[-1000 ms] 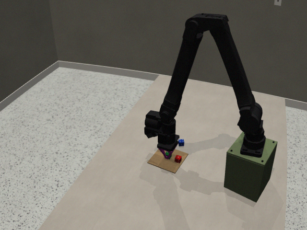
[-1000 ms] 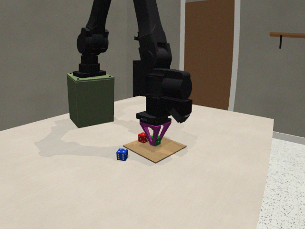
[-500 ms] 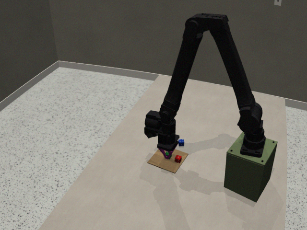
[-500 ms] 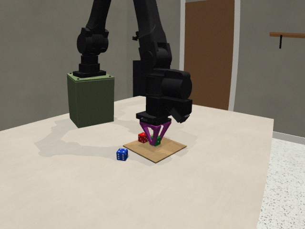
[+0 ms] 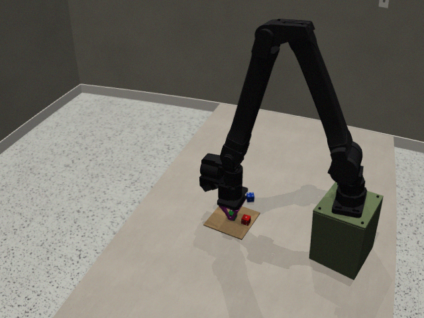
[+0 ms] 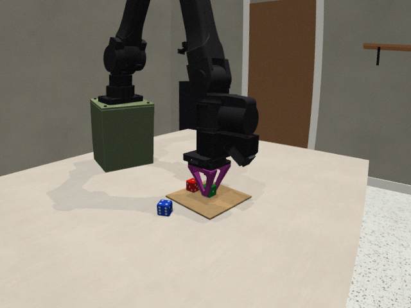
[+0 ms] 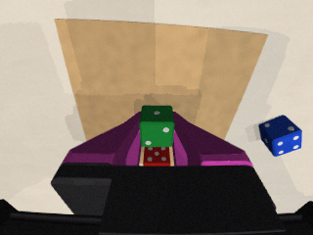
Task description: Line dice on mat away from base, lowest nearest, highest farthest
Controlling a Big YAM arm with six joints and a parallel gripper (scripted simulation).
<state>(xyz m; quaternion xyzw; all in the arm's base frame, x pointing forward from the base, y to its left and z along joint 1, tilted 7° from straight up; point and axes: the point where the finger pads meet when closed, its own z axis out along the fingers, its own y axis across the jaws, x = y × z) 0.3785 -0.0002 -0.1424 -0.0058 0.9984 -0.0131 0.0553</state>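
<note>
My gripper is now right at the green die. From my hand the other things lie so: blue die: 12 cm to the right, 2 cm behind; then tan mat: 1 cm below; then red die: 5 cm behind.
</note>
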